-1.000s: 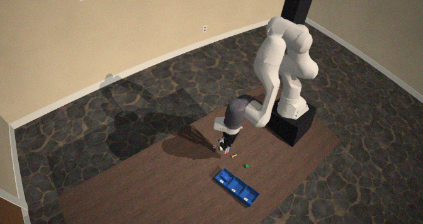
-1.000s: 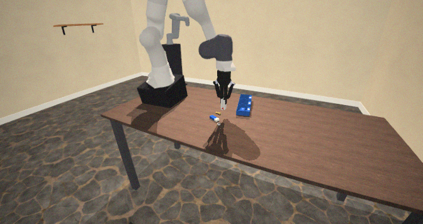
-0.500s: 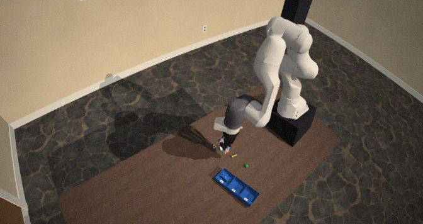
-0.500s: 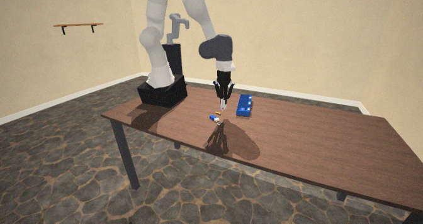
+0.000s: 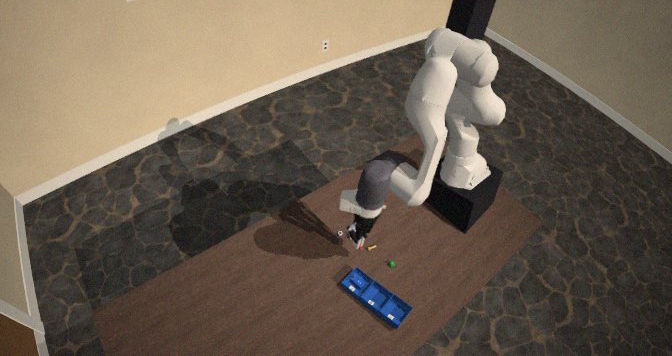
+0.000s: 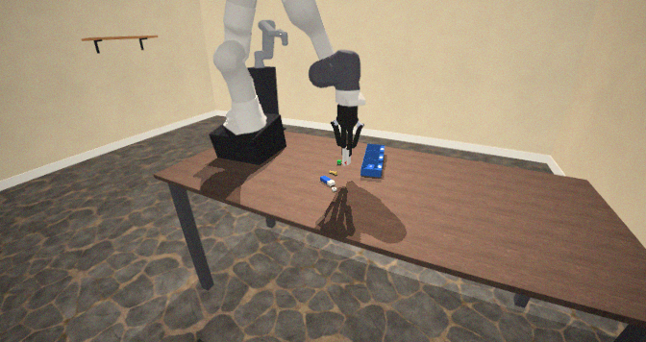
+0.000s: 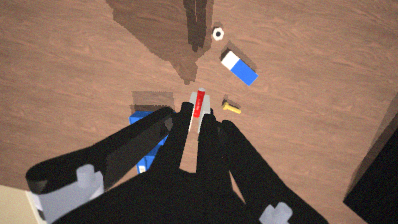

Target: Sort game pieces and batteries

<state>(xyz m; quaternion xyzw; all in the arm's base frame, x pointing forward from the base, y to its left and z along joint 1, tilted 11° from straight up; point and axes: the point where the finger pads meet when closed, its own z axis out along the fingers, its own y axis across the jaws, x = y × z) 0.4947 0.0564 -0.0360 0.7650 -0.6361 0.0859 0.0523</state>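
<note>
Now: the blue battery 100 mm to the left of my hand, 90 mm below it and 50 mm ahead of it. Round my hand: red battery 30 mm below; blue-and-white block 100 mm below, 70 mm to the right, 40 mm behind; yellow piece 100 mm below, 60 mm behind, 10 mm to the left.
</note>
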